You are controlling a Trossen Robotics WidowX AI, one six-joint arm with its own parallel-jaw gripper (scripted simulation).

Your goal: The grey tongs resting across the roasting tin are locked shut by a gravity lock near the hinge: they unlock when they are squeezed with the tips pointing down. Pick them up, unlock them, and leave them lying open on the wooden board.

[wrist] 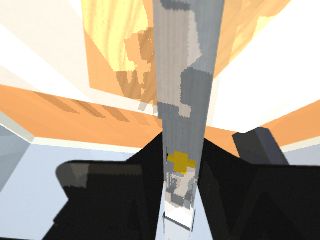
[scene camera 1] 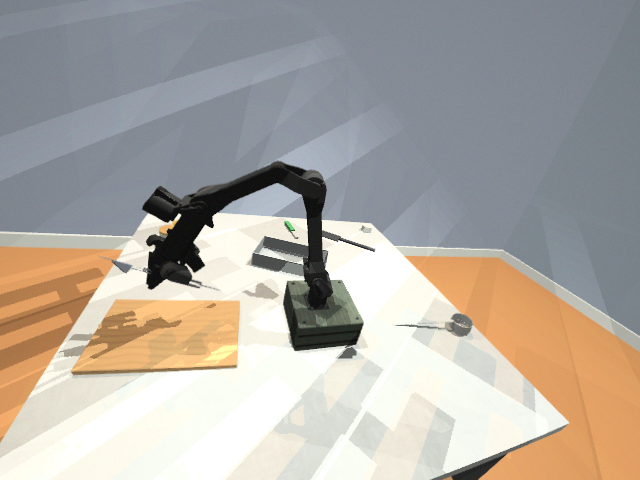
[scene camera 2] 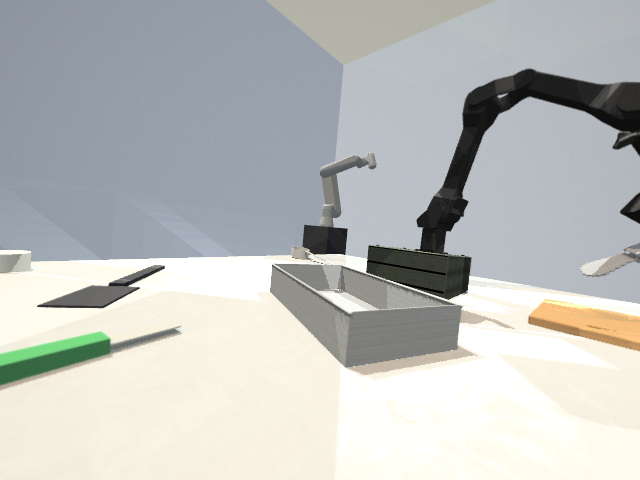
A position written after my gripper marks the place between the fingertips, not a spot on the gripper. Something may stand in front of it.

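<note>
I can see my gripper (scene camera 1: 148, 286) and a wooden board (scene camera 1: 143, 335), and a roasting tin is visible in scene camera 1 (scene camera 1: 272, 253) as well. Scene camera 2 gives me a dark spatula (scene camera 2: 94, 296) together with the tin (scene camera 2: 359, 318). My gripper also appears in the wrist view (wrist: 176, 133), while the spatula is out of frame in the wrist view.
</note>
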